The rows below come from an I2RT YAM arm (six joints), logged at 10 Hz.
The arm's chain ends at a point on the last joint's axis. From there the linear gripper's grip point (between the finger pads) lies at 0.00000 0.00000 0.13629 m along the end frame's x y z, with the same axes.
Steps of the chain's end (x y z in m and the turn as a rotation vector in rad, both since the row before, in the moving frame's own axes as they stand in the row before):
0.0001, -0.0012, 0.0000, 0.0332, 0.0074, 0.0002
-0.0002, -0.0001, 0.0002, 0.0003, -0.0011, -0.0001
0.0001, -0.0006, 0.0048, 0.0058, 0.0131, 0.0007
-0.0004, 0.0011, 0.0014, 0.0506, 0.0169, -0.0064
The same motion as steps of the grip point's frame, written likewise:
0.0011, -0.0057, -0.0001, 0.0332, 0.0074, 0.0002
-0.0003, -0.0001, 0.0002, 0.0003, -0.0011, -0.0001
0.0019, -0.0014, 0.0048, 0.0058, 0.0131, 0.0007
0.0019, -0.0058, 0.0012, 0.0506, 0.0169, -0.0064

